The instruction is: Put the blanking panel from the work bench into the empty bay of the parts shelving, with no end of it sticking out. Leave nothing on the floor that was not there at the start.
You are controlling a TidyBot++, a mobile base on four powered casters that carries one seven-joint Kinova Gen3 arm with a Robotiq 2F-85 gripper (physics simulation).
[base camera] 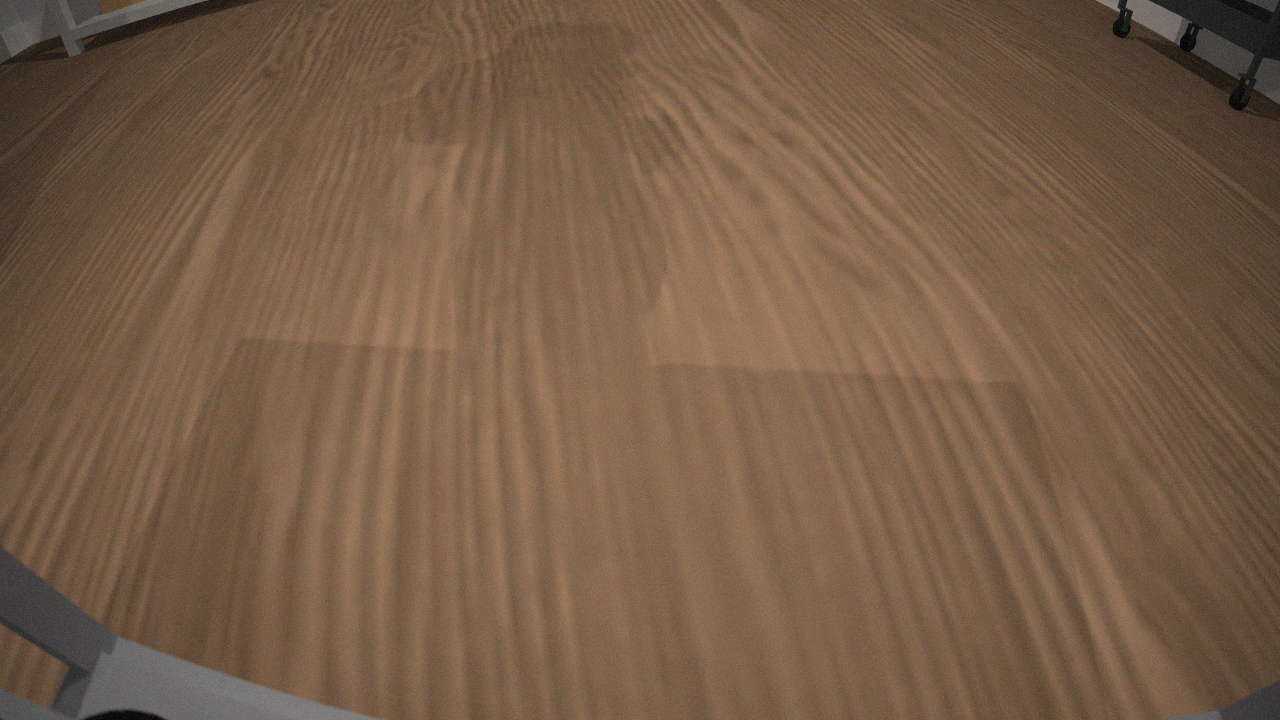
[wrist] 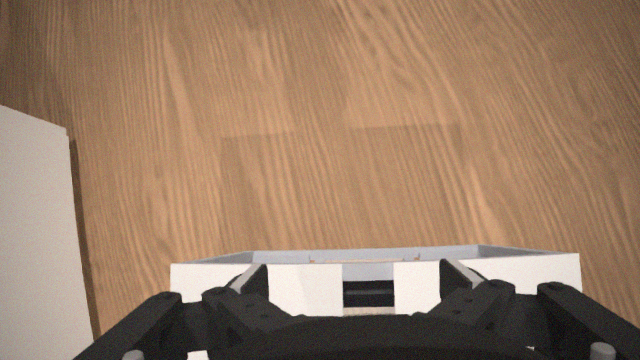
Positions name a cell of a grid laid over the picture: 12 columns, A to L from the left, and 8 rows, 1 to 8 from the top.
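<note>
A white cabinet (wrist: A7) is visible, and so is the gripper (wrist: G7).
</note>
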